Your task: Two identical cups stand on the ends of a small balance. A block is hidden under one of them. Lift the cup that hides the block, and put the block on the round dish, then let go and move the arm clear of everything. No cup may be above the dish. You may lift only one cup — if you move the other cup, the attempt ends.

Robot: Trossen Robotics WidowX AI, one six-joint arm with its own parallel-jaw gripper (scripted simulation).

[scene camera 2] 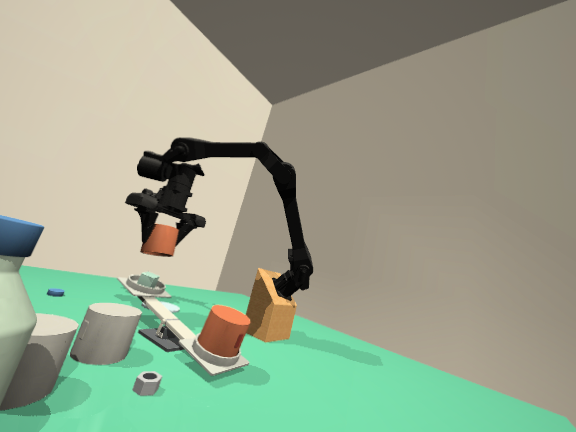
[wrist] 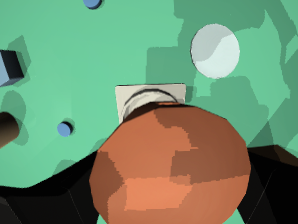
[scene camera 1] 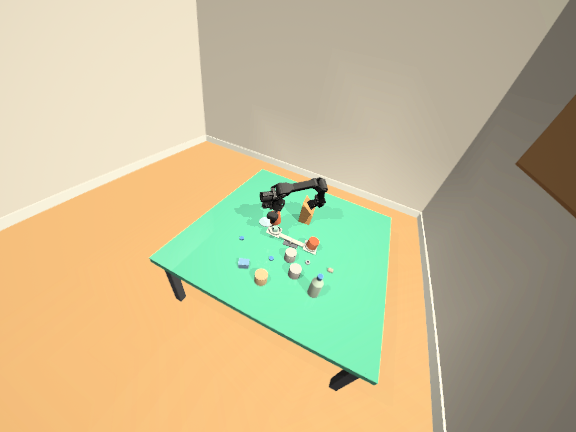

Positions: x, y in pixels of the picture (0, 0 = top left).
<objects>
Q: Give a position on a pale round dish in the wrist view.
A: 214, 50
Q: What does my gripper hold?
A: An orange cup.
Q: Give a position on an orange cup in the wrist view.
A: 165, 155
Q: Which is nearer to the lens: the balance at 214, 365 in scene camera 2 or the orange cup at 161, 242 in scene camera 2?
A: The balance.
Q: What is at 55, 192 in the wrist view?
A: My gripper.
</objects>
